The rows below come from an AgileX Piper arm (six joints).
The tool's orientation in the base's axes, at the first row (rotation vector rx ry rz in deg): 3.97 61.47 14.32
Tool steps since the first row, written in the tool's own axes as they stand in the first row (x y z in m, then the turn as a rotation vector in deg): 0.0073 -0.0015 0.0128 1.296 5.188 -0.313; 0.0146 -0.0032 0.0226 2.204 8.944 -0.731; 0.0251 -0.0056 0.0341 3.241 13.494 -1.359; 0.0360 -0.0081 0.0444 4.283 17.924 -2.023; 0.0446 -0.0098 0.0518 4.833 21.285 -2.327; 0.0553 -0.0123 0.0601 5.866 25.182 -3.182; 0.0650 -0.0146 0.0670 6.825 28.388 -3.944; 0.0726 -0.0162 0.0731 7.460 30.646 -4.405; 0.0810 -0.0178 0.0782 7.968 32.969 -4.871
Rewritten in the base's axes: 0.0148 0.0011 -0.0004 -0.563 5.316 -0.346; 0.0269 0.0018 -0.0023 -1.151 9.145 -0.662; 0.0422 0.0027 -0.0063 -1.999 13.760 -1.049; 0.0565 0.0035 -0.0112 -2.857 18.258 -1.478; 0.0672 0.0044 -0.0153 -3.441 21.627 -1.502; 0.0797 0.0050 -0.0210 -4.379 25.594 -2.109; 0.0905 0.0055 -0.0264 -5.154 28.879 -2.731; 0.0996 0.0062 -0.0303 -5.651 31.188 -3.098; 0.1081 0.0069 -0.0354 -6.221 33.530 -3.346
